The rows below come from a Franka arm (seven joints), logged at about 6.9 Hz.
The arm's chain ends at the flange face. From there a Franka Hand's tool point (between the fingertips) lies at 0.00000 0.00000 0.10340 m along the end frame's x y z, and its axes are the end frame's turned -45 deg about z.
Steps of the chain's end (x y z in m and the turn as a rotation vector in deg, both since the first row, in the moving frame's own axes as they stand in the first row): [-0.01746 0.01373 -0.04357 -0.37 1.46 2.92]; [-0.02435 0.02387 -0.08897 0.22 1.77 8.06]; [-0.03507 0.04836 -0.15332 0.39 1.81 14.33]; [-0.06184 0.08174 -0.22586 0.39 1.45 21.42]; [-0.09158 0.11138 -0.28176 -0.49 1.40 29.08]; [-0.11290 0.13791 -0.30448 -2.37 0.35 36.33]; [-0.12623 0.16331 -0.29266 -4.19 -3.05 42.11]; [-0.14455 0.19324 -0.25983 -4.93 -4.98 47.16]
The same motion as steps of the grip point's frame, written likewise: [-0.02072 -0.00027 -0.04361 -1.29 0.77 2.92]; [-0.03170 0.00181 -0.08902 -1.10 1.41 8.06]; [-0.05644 0.01154 -0.15337 -1.00 1.56 14.33]; [-0.09948 0.01583 -0.22590 -0.75 1.30 21.42]; [-0.14300 0.01660 -0.28179 -1.34 0.64 29.08]; [-0.18082 0.02014 -0.30457 -1.92 -1.43 36.33]; [-0.21366 0.02430 -0.29306 -0.81 -5.12 42.11]; [-0.25007 0.02946 -0.26056 0.04 -7.01 47.16]
